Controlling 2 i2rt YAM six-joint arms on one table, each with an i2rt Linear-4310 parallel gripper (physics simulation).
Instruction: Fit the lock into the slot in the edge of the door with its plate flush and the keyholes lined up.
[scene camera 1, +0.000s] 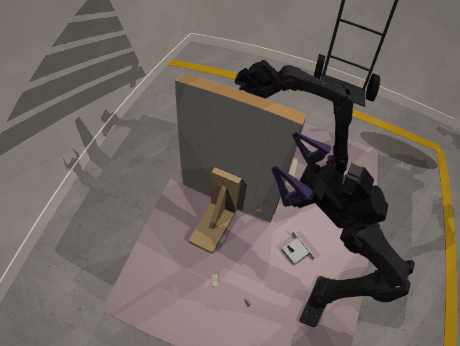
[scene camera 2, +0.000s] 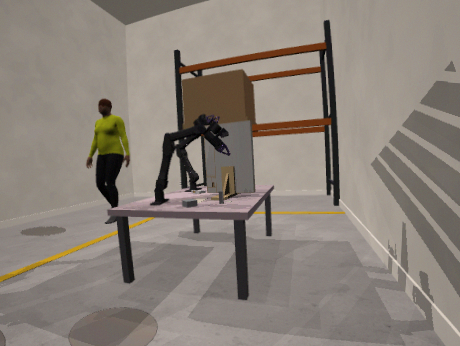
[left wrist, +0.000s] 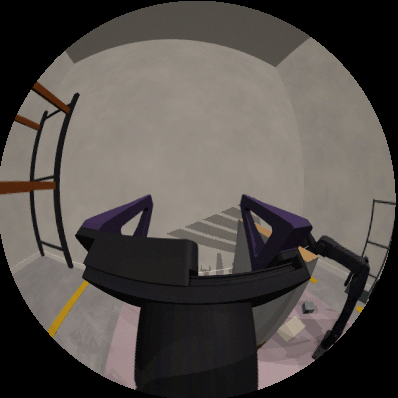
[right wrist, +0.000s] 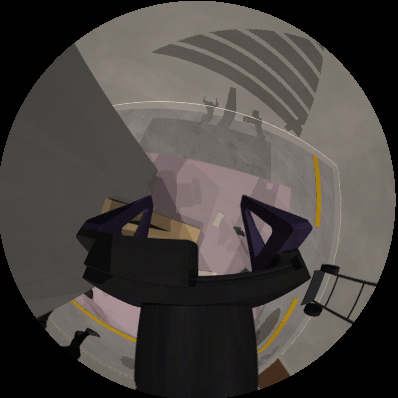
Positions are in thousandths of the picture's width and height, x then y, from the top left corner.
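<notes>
Scene camera 1: left gripper (scene camera 1: 618, 432), open, holding nothing; grey door (scene camera 1: 477, 366); tan wooden bracket (scene camera 1: 490, 542). Scene camera 2: the door (scene camera 2: 521, 412). Left wrist view: the left gripper (left wrist: 494, 501); the door (left wrist: 675, 798). Right wrist view: right gripper (right wrist: 494, 501), open, holding nothing; the door (right wrist: 195, 378); the bracket (right wrist: 403, 569).
</notes>
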